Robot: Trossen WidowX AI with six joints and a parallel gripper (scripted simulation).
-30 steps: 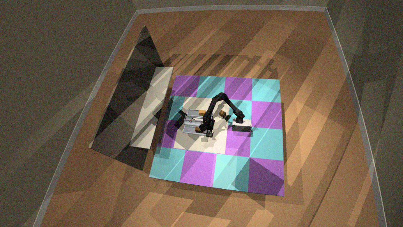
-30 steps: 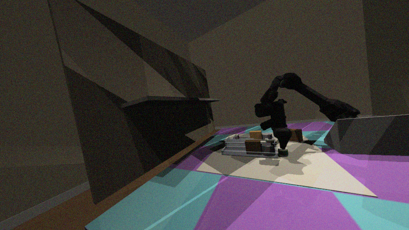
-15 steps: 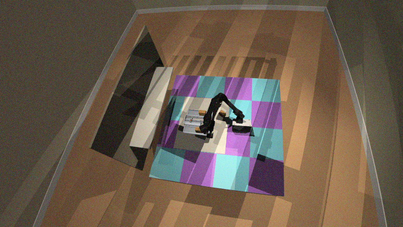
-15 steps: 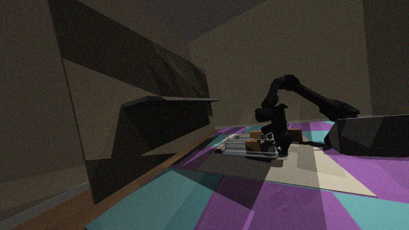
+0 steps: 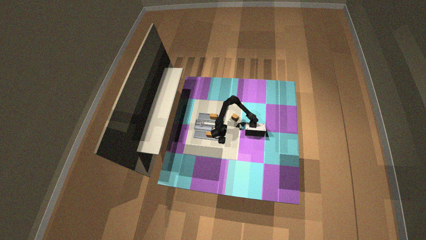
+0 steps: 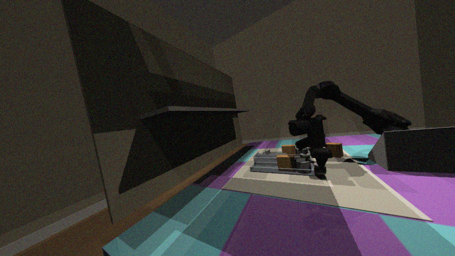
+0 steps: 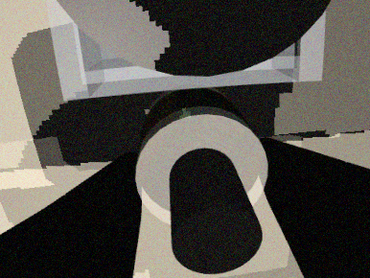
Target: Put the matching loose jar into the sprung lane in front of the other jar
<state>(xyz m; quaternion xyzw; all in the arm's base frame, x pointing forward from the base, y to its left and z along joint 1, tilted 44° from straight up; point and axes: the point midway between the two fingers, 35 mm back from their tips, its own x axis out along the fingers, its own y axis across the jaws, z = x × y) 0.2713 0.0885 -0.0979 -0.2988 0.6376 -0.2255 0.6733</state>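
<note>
Now: gripper tip 80 mm past the brown box, 220 mm to the left of it and 10 mm below it. Round my gripper tip: lane unit 200 mm ahead, 90 mm to the right.
</note>
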